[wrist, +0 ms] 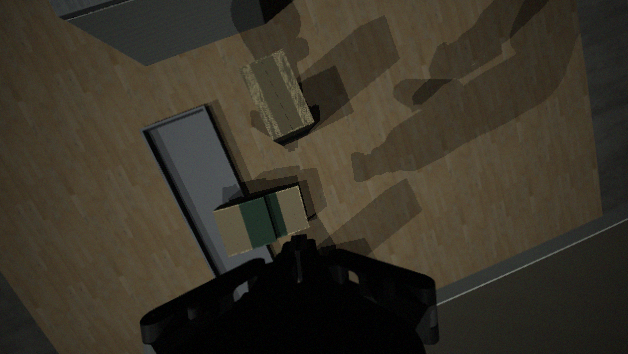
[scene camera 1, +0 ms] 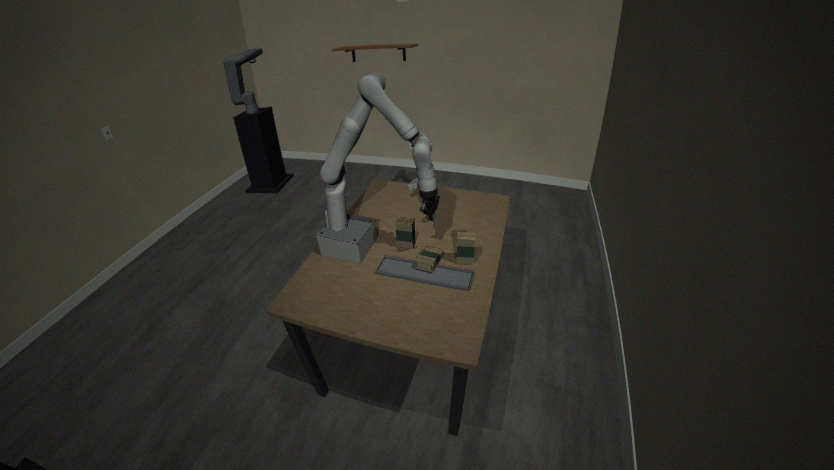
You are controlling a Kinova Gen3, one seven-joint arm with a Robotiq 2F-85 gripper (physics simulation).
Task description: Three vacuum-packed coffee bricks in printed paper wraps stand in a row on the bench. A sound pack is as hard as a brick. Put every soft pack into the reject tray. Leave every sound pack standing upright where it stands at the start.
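Pixels of known places: gripper, fingertip midpoint: point(wrist: 300, 245) point(scene camera 1: 432, 220); arm's base, link origin: point(scene camera 1: 338, 225).
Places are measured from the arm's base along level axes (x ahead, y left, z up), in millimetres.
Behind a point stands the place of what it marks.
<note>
One coffee pack point(scene camera 1: 405, 233) {x 321, y 9, z -29 mm} point(wrist: 278, 97) {x 318, y 35, z 23 mm} with a dark green band stands upright on the bench, nearest the robot base. A second pack point(scene camera 1: 465, 247) {x 599, y -78, z -22 mm} stands upright on the right side in the scene view. A third pack point(scene camera 1: 429, 259) {x 448, y -126, z -62 mm} point(wrist: 257, 222) {x 441, y -88, z -65 mm} lies tilted between them, one end over the reject tray point(scene camera 1: 396, 270) {x 305, y -155, z -114 mm} point(wrist: 192, 150) {x 282, y -133, z -114 mm} and the other toward the bench behind the tray's rim. My gripper point(scene camera 1: 431, 217) {x 450, y -16, z 67 mm} point(wrist: 300, 245) {x 450, y -16, z 67 mm} is shut and empty, above the bench behind the packs. In the wrist view the gripper's dark body hides part of the tray.
The robot's grey base box point(scene camera 1: 344, 248) {x 61, y -113, z -43 mm} point(wrist: 170, 35) {x 141, y -50, z -75 mm} stands at the left of the wooden bench point(scene camera 1: 373, 309) {x 257, y -391, z -117 mm}. Outside the bench, a black pedestal point(scene camera 1: 258, 151) with a grey arm-like device stands by the back left corner, and a wooden shelf point(scene camera 1: 373, 46) is on the back wall.
</note>
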